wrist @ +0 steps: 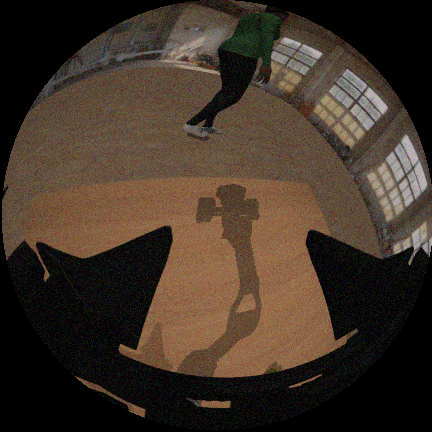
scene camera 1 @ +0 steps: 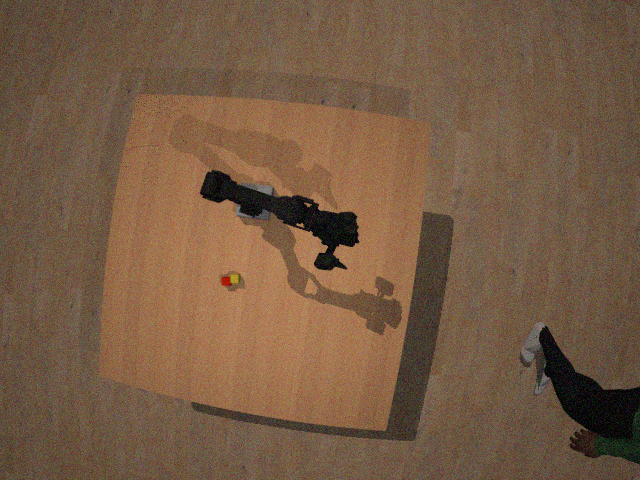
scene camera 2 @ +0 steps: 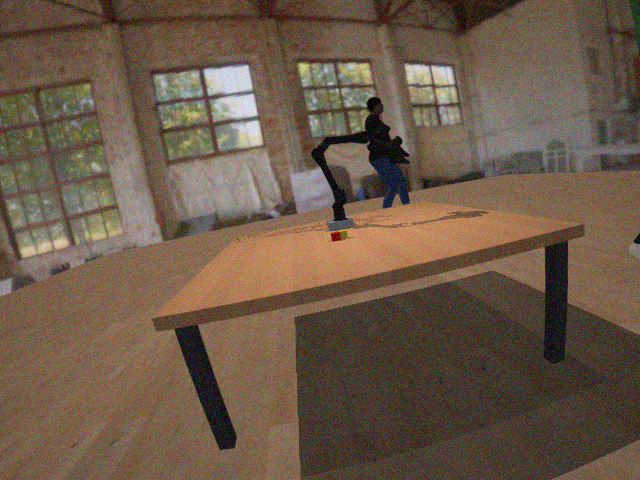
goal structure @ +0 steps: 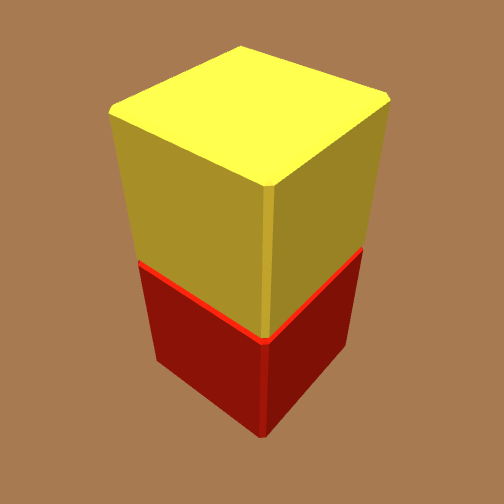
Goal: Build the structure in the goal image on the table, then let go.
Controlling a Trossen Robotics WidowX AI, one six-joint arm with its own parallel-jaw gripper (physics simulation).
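Frame: origin at the arm's base, x ahead, y right, z down, level; metres.
Where they show: gripper, between the fingertips: [wrist: 243, 235] [scene camera 1: 352, 255] [scene camera 2: 409, 159]; arm's base, origin of its link: [scene camera 2: 340, 219].
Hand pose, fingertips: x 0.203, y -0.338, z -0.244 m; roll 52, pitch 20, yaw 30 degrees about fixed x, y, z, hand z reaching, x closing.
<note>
Things, the pixels of their centre, and the offset from my fingertips. Level surfaces: height alone.
- red cube, middle of its body: [scene camera 1: 226, 281] [scene camera 2: 335, 236] dx +0.078, dy +0.466, dz +0.270 m
- yellow cube, middle of its body: [scene camera 1: 235, 278] [scene camera 2: 342, 234] dx +0.069, dy +0.431, dz +0.270 m
- table, height of its surface: dz +0.287 m
A red cube [scene camera 1: 225, 281] [scene camera 2: 336, 236] and a yellow cube [scene camera 1: 235, 278] [scene camera 2: 343, 235] sit side by side on the table [scene camera 1: 289, 372] [scene camera 2: 289, 268], touching or nearly touching. In the wrist view a small dark yellow patch, perhaps the yellow cube, shows at the bottom edge, mostly hidden by the gripper body. My gripper [wrist: 243, 235] is open, with nothing between its wide-apart black fingers. It is raised well above the table and stands away from the cubes, to their upper right in scene camera 1. In scene camera 2 it overlaps a person behind it.
The arm's grey base [scene camera 1: 263, 211] [scene camera 2: 340, 224] stands on the table near the cubes. Arm shadows fall across the table top. A person in green [wrist: 250, 37] is on the floor beyond the table edge. Another person in dark clothes [scene camera 2: 378, 136] stands behind the arm.
</note>
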